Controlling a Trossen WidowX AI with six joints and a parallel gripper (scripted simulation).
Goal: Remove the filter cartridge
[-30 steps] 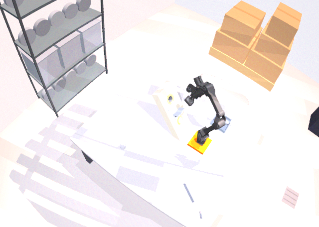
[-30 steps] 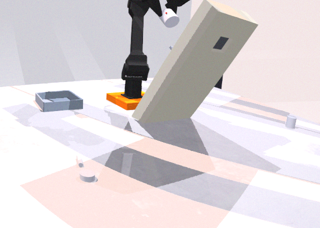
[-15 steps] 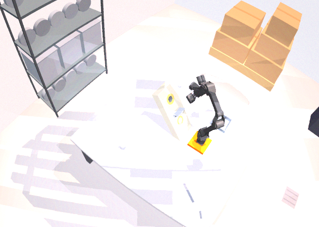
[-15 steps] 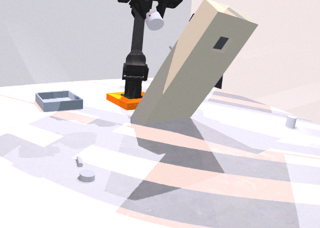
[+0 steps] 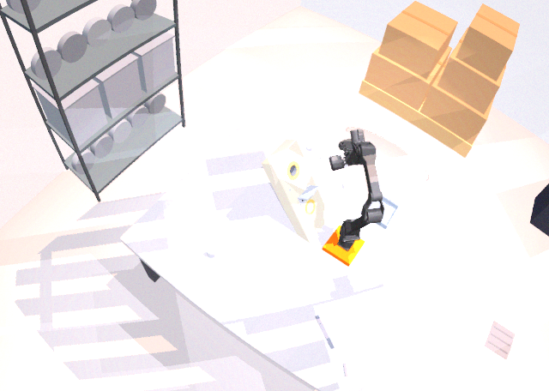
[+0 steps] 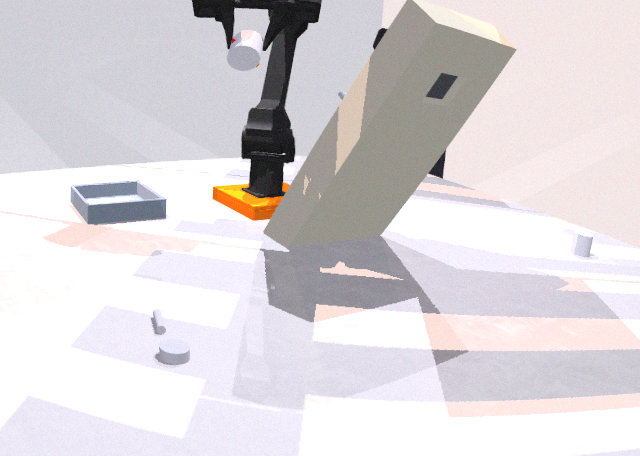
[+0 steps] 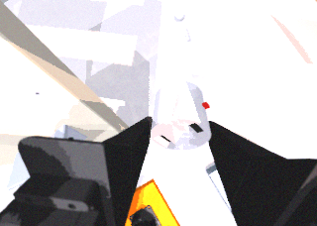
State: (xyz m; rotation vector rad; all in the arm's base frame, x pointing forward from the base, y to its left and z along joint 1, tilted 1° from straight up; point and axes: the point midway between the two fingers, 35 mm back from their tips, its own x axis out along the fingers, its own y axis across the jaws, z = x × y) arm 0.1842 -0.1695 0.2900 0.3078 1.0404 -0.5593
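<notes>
My gripper tip is now 25 cm past the grey-blue tray, 10 cm to the left of it and 27 cm above it. Also, from my gripper tip: round filter cartridge right at my gripper tip; then short peg 20 cm ahead, 19 cm to the right, 28 cm below.
</notes>
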